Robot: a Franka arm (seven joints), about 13 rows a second.
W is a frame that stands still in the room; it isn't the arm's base.
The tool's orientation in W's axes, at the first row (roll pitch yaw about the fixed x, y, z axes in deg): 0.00, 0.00, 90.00
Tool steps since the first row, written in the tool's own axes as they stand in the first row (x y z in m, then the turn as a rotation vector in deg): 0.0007, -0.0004, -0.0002, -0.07, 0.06, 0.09; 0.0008, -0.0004, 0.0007, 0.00, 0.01, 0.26; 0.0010, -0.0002, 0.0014, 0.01, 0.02, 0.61; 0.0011, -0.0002, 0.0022, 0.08, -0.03, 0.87; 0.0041, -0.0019, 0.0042, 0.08, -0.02, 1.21; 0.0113, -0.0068, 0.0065, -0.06, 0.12, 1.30; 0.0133, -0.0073, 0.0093, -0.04, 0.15, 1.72; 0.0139, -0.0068, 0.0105, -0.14, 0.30, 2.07; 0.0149, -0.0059, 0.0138, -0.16, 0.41, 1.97; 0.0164, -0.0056, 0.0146, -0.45, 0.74, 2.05
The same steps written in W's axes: 0.0004, 0.0007, -0.0002, -0.06, -0.07, 0.09; 0.0004, 0.0008, 0.0007, -0.01, 0.00, 0.26; 0.0002, 0.0010, 0.0014, -0.02, 0.01, 0.61; 0.0002, 0.0011, 0.0022, 0.03, 0.08, 0.87; 0.0019, 0.0041, 0.0042, 0.02, 0.08, 1.21; 0.0068, 0.0113, 0.0065, -0.12, -0.06, 1.30; 0.0073, 0.0133, 0.0093, -0.15, -0.04, 1.72; 0.0068, 0.0139, 0.0105, -0.30, -0.14, 2.07; 0.0059, 0.0149, 0.0138, -0.41, -0.16, 1.97; 0.0056, 0.0164, 0.0146, -0.74, -0.45, 2.05
